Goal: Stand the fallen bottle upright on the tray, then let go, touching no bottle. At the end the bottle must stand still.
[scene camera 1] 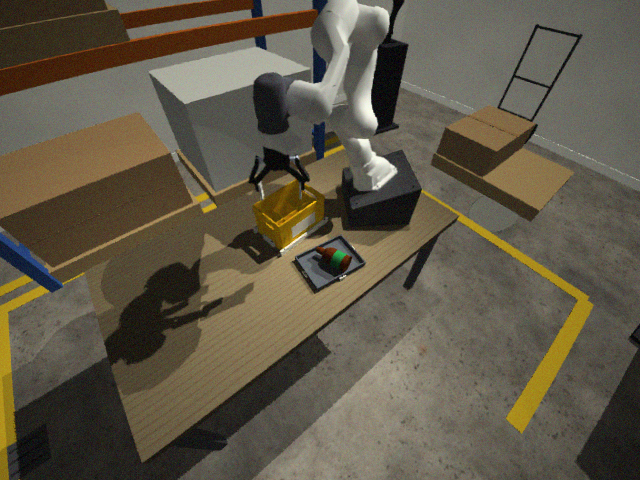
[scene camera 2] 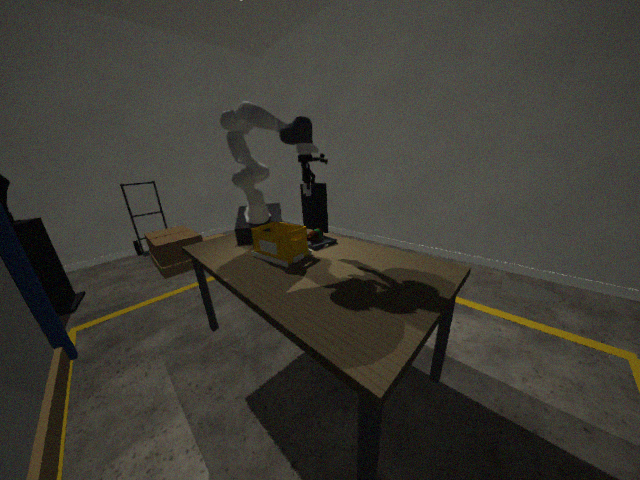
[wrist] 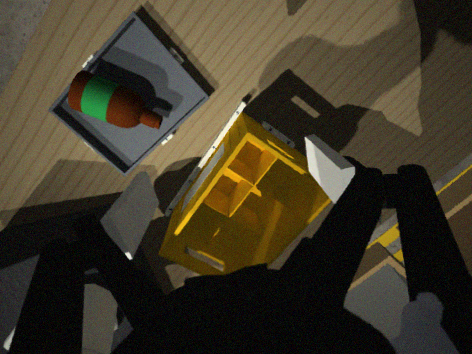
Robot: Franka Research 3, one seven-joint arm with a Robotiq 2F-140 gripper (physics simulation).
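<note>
A brown bottle with a green band (scene camera 1: 337, 258) (scene camera 2: 314, 234) (wrist: 102, 100) lies on its side on the grey tray (scene camera 1: 316, 285) (scene camera 2: 327, 243) (wrist: 185, 112). In the wrist view its neck points right towards the yellow crate, and its base is near the tray's left corner. My gripper (scene camera 1: 281, 195) (scene camera 2: 307, 190) (wrist: 228, 171) is open and empty. It is high above the table, over the yellow crate, to the side of the tray and apart from the bottle. In scene camera 2 the crate hides part of the bottle and tray.
The yellow crate (scene camera 1: 268, 225) (scene camera 2: 281, 246) (wrist: 290, 162), with dividers inside, stands close beside the tray on the wooden table (scene camera 1: 232, 330) (scene camera 2: 330, 320) (wrist: 240, 45). The dark robot base block (scene camera 1: 382, 209) stands behind the tray. Large cartons and a pale box stand beyond the table.
</note>
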